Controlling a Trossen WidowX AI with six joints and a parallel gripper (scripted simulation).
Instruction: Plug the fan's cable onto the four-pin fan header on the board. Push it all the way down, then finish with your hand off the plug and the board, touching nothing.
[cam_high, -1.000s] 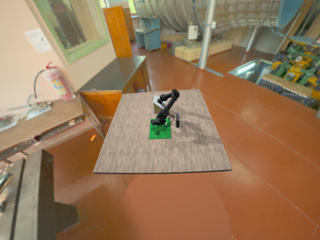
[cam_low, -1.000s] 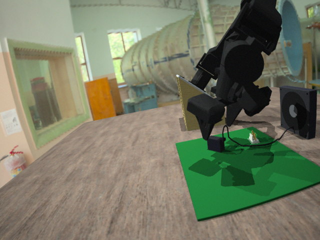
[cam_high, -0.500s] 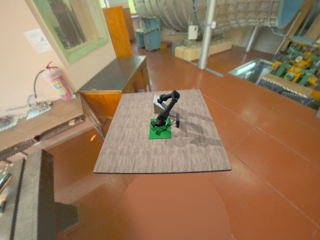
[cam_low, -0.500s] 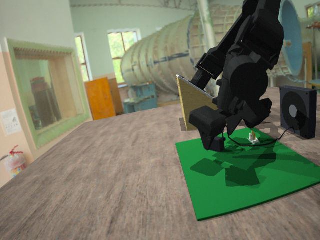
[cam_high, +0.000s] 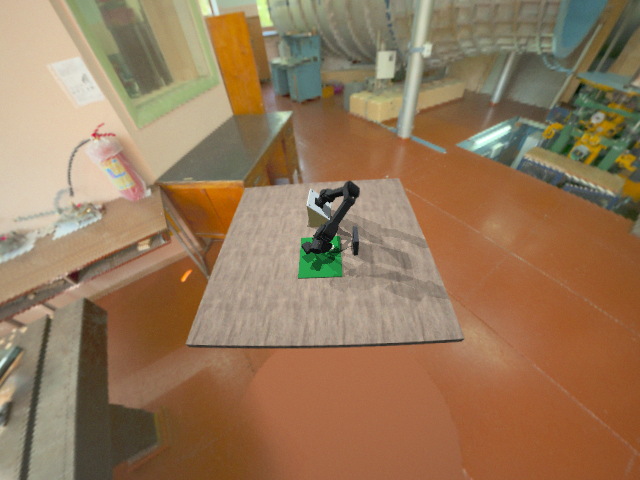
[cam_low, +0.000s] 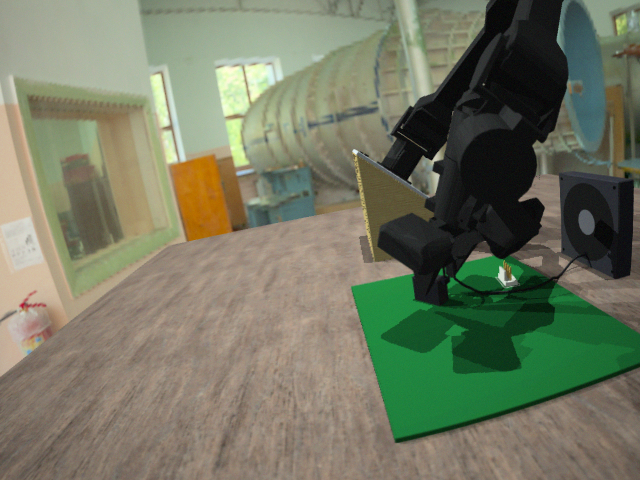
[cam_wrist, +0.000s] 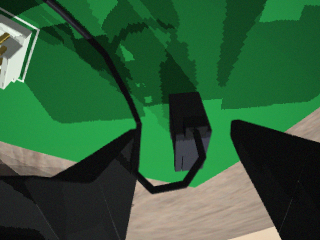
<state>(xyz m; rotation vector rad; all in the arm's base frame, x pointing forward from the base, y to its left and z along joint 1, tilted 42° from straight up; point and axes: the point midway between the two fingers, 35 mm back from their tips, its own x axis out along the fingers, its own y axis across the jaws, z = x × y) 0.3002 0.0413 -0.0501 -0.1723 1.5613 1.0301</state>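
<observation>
Right now the green board is 50 mm ahead of my gripper tip, 30 mm to the left of it and 40 mm below it. Also, from my gripper tip: black fan 20 mm behind, 230 mm to the left, 30 mm above; fan header 10 mm behind, 100 mm to the left, 30 mm below; fan plug 10 mm behind, 10 mm to the right, 10 mm below.
</observation>
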